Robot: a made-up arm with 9 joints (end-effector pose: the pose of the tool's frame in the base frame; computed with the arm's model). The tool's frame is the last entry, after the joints. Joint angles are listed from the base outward.
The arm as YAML. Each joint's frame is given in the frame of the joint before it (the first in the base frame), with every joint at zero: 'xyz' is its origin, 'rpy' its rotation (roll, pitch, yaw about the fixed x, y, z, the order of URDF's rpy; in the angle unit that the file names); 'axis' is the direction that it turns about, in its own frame. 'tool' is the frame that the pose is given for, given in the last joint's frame.
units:
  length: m
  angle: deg
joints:
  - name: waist
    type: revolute
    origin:
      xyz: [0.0, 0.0, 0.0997]
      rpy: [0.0, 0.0, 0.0]
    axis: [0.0, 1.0, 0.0]
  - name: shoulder
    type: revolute
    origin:
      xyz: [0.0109, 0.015, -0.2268]
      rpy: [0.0, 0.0, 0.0]
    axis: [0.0, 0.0, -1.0]
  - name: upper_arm
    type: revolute
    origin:
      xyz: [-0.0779, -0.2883, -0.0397]
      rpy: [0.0, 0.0, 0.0]
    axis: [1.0, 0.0, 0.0]
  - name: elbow
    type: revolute
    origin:
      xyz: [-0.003, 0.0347, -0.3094]
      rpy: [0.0, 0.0, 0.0]
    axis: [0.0, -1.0, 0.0]
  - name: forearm
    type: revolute
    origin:
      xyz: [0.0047, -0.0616, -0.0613]
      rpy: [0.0, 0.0, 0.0]
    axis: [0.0, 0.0, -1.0]
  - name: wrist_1
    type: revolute
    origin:
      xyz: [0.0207, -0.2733, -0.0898]
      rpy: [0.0, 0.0, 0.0]
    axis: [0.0, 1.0, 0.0]
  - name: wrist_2
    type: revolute
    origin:
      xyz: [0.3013, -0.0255, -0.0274]
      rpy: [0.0, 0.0, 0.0]
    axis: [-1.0, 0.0, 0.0]
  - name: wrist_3
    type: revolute
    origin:
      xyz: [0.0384, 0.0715, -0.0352]
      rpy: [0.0, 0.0, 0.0]
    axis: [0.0, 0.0, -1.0]
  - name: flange
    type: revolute
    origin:
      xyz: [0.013, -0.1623, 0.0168]
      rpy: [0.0, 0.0, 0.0]
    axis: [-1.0, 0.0, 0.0]
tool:
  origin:
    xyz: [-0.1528, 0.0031, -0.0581]
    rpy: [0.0, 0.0, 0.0]
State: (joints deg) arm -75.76 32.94 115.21 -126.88 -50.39 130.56 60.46 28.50 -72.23
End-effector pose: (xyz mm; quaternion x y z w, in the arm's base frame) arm 381.4 302.6 -219.2 -0.7842 0.0841 0.5738 0.2207
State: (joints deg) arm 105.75 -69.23 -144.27 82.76 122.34 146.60 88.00 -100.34 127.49
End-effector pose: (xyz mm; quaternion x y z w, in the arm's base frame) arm -533.4 49.3 -790.0 -0.5321 0.6168 -0.5555 0.1669
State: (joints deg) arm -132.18 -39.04 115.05 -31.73 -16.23 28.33 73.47 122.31 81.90
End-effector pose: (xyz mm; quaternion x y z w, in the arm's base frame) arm 463.6 305.5 -227.7 -0.2228 -0.6400 -0.3741 0.6330
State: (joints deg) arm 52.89 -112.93 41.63 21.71 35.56 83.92 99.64 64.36 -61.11
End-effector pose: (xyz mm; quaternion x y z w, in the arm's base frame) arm -739.8 -216.2 -568.1 0.3175 0.4924 0.6231 0.5181
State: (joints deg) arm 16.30 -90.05 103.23 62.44 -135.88 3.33 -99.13 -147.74 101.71
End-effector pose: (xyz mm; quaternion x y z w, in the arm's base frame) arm 77.8 -135.1 551.1 -0.8003 0.2958 0.4162 0.3144
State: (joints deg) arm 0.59 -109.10 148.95 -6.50 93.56 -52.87 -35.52 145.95 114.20
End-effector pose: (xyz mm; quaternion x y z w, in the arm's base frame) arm 172.5 -22.8 -149.5 0.4933 -0.6937 0.1171 0.5115
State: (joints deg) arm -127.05 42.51 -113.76 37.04 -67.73 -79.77 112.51 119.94 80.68
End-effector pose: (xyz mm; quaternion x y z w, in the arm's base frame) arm 282.5 -450.6 383.6 -0.3179 0.7007 0.4816 0.4195
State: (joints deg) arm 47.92 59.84 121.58 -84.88 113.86 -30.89 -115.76 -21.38 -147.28
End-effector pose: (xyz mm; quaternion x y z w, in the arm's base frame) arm -556.4 112.6 22.8 -0.4461 0.8158 0.0545 0.3640
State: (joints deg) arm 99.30 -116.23 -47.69 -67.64 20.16 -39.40 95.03 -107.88 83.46
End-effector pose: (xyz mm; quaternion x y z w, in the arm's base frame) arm -405.5 693.9 -688.1 0.2509 0.5032 -0.6758 0.4767
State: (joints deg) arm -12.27 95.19 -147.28 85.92 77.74 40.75 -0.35 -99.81 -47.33
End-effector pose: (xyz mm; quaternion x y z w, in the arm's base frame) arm -382.7 -385.6 501.0 0.0373 0.5314 -0.0070 0.8462
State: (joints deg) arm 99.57 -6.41 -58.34 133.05 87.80 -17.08 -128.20 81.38 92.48
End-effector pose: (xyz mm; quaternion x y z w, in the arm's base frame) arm -512.4 -812.5 -107.7 0.6100 0.2714 0.1999 0.7172
